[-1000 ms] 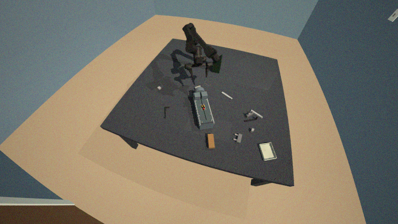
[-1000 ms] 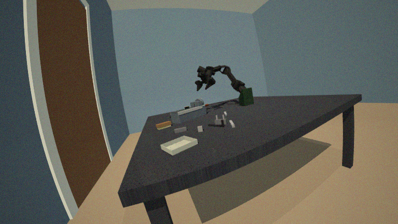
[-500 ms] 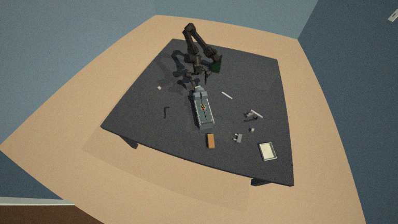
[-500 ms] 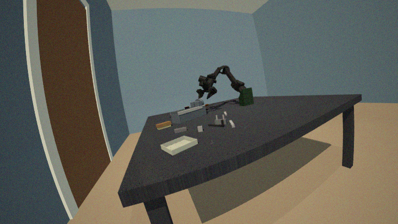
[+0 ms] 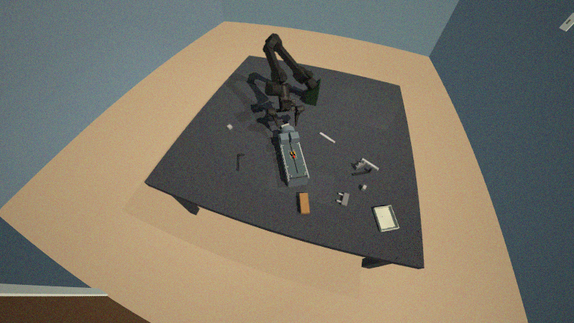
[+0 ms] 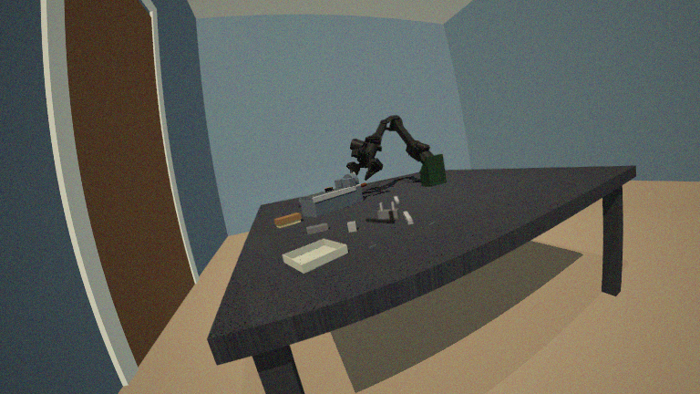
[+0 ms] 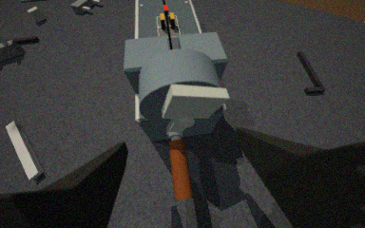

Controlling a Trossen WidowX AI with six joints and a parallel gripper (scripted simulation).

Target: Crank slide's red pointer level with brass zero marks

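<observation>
Right now the crank is 1 cm below my gripper tip. Also, from my gripper tip: orange crank handle (3 cm below, 2 cm behind, 1 cm to the right); red pointer (16 cm ahead, 10 cm to the left); orange block (32 cm ahead, 22 cm to the left, 7 cm below).
</observation>
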